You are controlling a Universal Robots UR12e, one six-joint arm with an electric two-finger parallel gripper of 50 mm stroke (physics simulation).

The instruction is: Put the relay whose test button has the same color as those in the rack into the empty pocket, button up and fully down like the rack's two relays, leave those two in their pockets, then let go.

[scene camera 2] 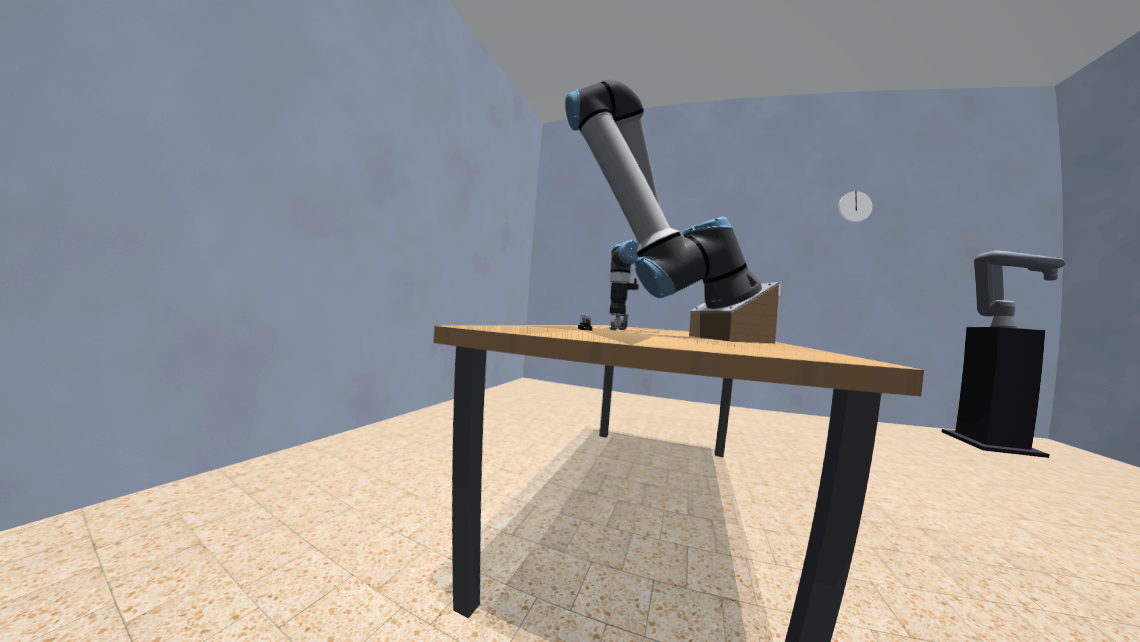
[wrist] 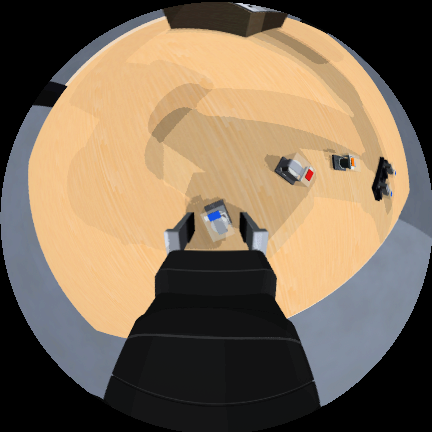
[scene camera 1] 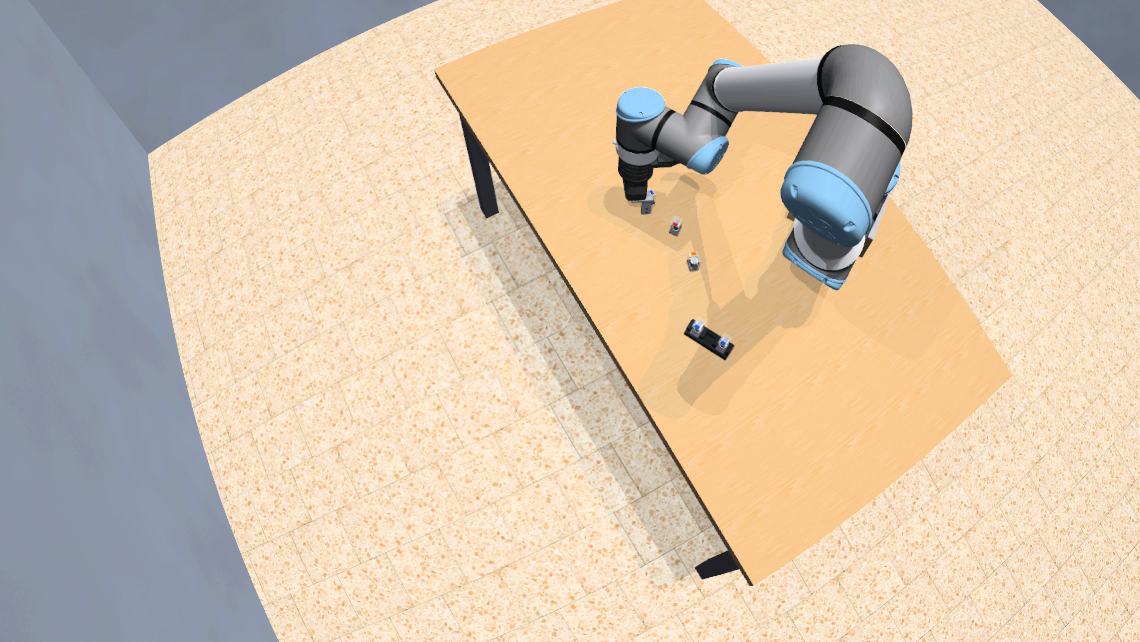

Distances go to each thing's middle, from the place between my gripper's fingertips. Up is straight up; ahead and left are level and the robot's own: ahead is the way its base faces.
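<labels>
There is the red-button relay (wrist: pixel 292 167), and it sits 20 mm above my hand, 100 mm to the left of it and 30 mm behind it.
</labels>
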